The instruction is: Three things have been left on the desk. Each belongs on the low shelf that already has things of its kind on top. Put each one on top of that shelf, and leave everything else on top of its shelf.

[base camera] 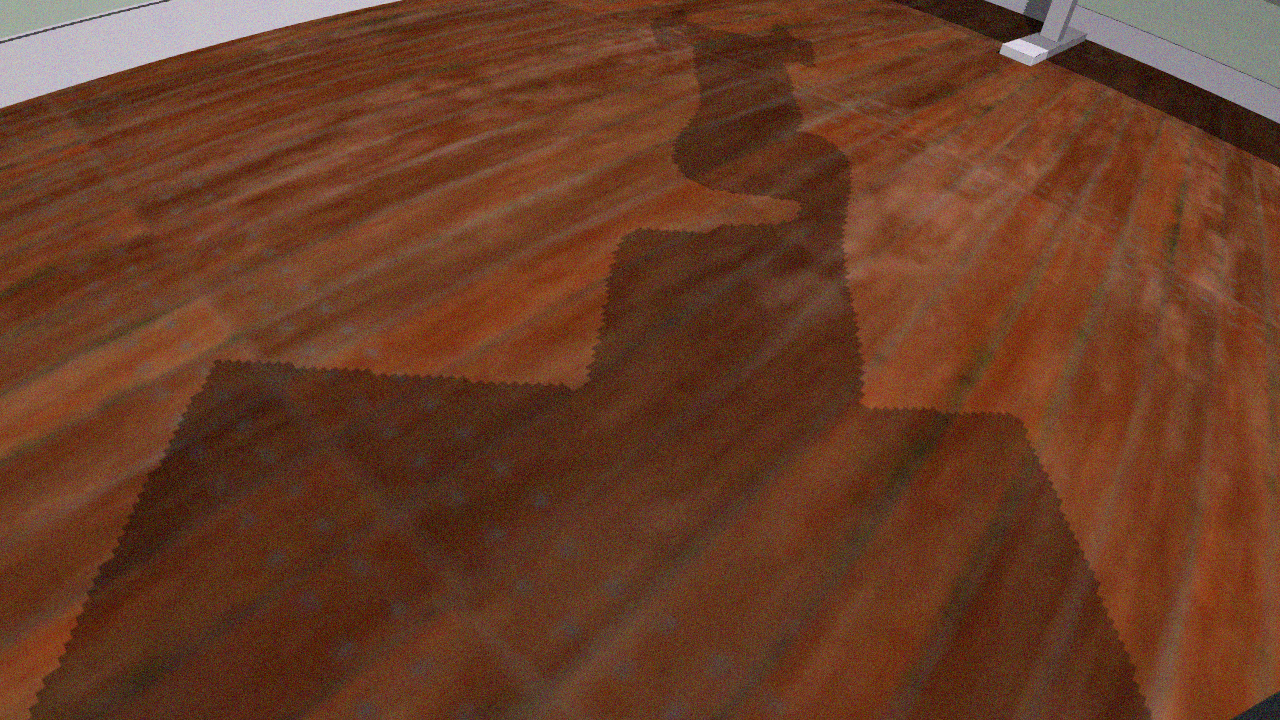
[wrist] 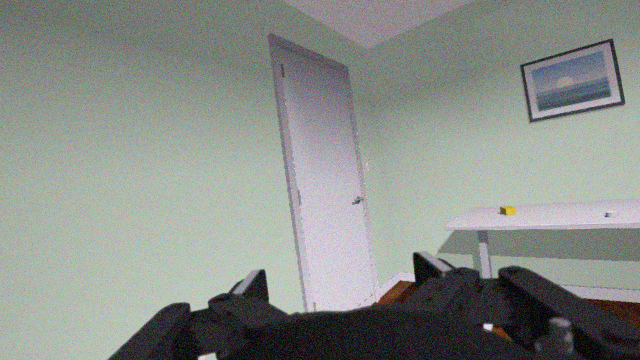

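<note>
In the wrist view a white desk [wrist: 555,218] stands at the right. A small yellow block [wrist: 508,210] sits on its top near the left end. A small whitish-grey thing [wrist: 610,214] lies farther right on the desk; it is too small to tell what it is. My gripper [wrist: 340,277] is open and empty, with its fingers wide apart, well away from the desk. The low shelves do not show in either view. In the base view a foot of a white leg [base camera: 1042,46] stands at the top right.
A white door [wrist: 327,190] stands in the pale green wall, left of the desk. A framed picture [wrist: 572,80] hangs above the desk. The wooden floor [base camera: 429,295] carries the robot's shadow. A white baseboard [base camera: 80,53] runs along the wall at the top left.
</note>
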